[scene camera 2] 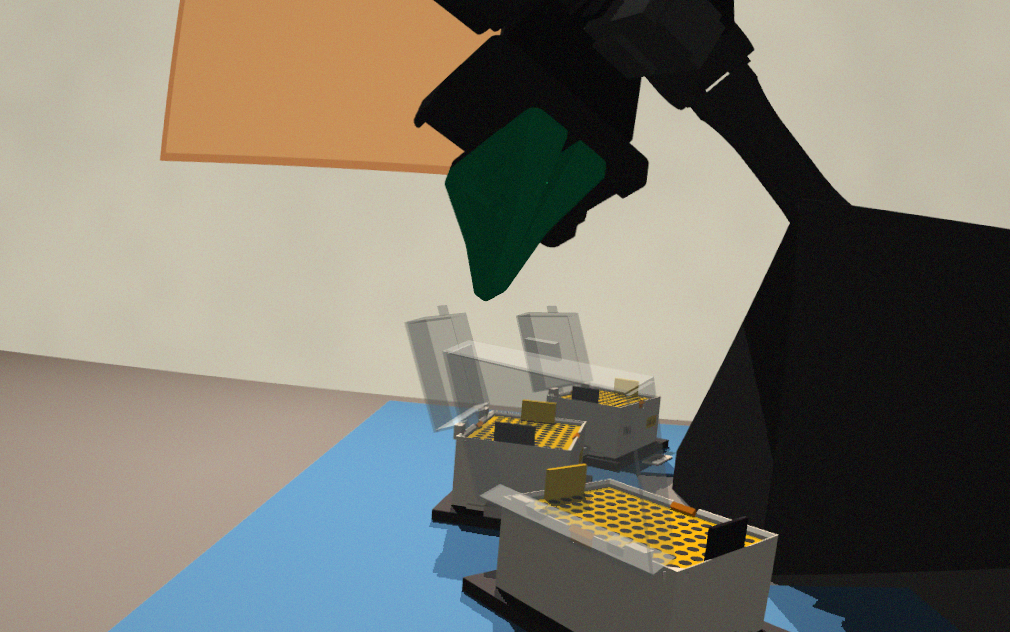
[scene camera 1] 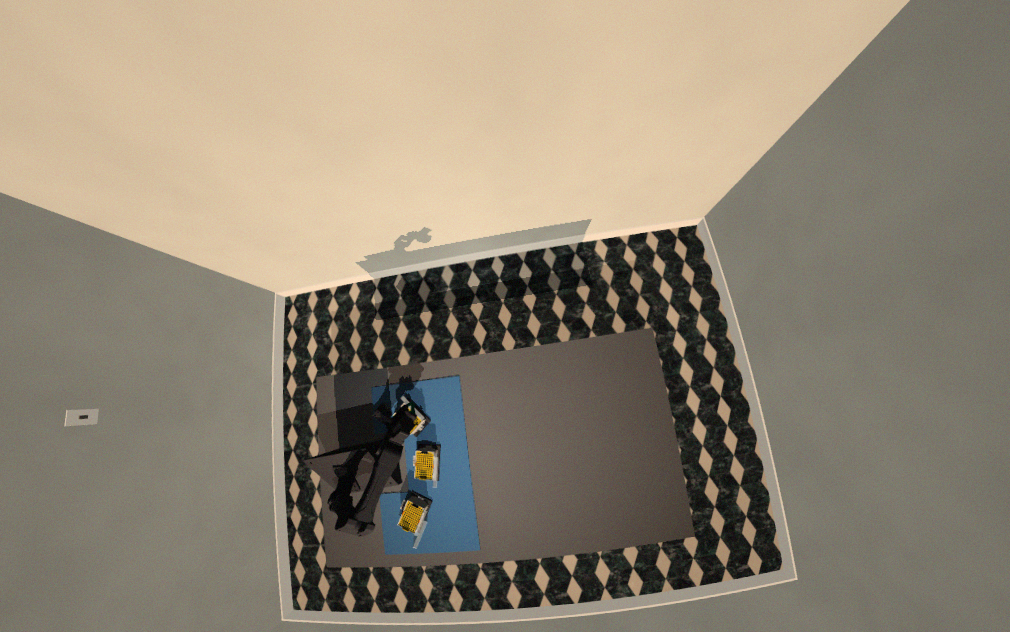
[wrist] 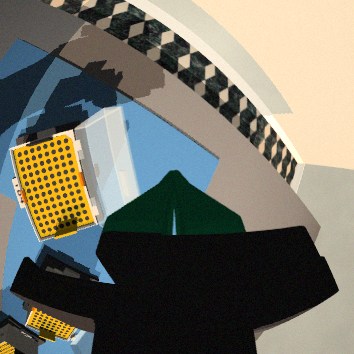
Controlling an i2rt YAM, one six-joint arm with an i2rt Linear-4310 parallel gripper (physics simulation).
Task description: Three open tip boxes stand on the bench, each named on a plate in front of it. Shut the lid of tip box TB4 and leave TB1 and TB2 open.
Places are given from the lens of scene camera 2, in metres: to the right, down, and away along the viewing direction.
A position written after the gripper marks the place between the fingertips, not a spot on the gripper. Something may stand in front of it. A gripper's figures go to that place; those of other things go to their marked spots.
gripper [scene camera 2: 489, 293]: -0.01, -0.01, 0.29
clear lid [scene camera 2: 574, 450]: 0.03, 0.06, 0.29
